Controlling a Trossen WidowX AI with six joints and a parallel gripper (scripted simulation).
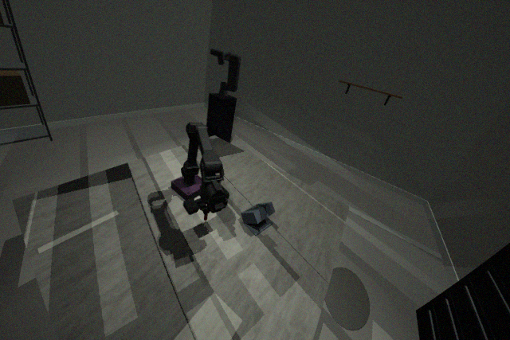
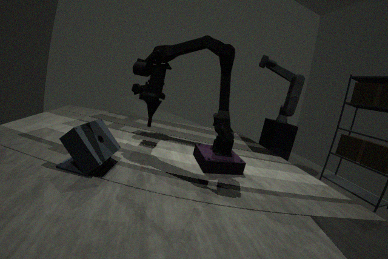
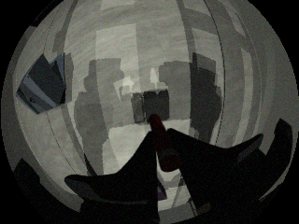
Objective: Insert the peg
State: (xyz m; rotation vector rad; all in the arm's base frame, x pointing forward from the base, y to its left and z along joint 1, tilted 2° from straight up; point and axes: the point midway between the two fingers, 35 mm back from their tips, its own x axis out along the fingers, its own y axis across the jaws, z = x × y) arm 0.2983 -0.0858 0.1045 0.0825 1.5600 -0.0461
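Right now the sloped panel is 11 cm ahead of my gripper tip, 24 cm to the left of it and 6 cm below it. Also, from my gripper tip: peg (2 cm above).
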